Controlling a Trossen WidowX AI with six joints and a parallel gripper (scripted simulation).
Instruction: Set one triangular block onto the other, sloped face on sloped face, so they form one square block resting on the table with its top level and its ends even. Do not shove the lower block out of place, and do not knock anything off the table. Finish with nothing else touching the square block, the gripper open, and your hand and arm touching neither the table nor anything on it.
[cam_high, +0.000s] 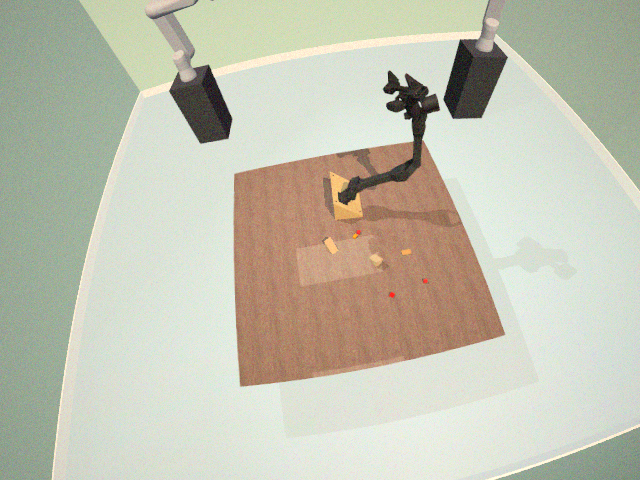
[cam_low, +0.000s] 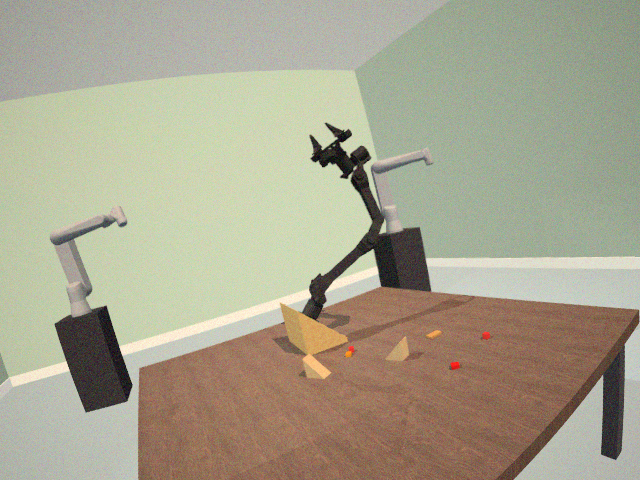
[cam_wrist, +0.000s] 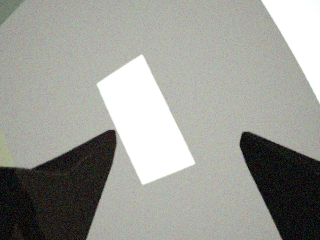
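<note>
The triangular block is 77 cm below my gripper tip, 40 cm ahead of it and 8 cm to the right of it. Also, from my gripper tip: orange cube 78 cm below, 24 cm ahead, 18 cm to the right.
</note>
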